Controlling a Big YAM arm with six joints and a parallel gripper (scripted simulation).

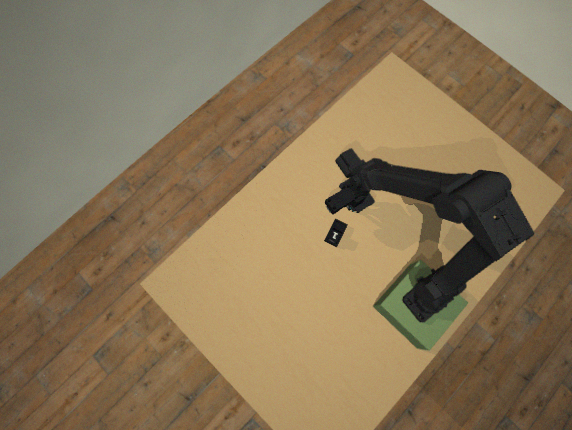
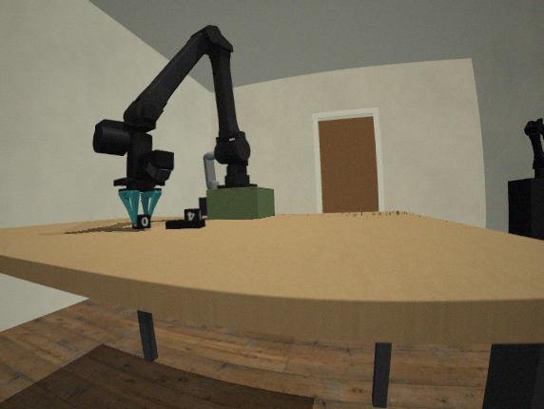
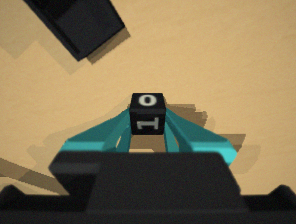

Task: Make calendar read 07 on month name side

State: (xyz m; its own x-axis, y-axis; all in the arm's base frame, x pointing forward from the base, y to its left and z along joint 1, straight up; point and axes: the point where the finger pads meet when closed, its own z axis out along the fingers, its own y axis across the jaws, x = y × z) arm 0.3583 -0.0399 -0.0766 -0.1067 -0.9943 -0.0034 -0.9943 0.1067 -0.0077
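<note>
Now: the digit cube right at my hand. From my hand the other things lie so: black calendar tray 100 mm to the left, 50 mm behind, 10 mm below.
</note>
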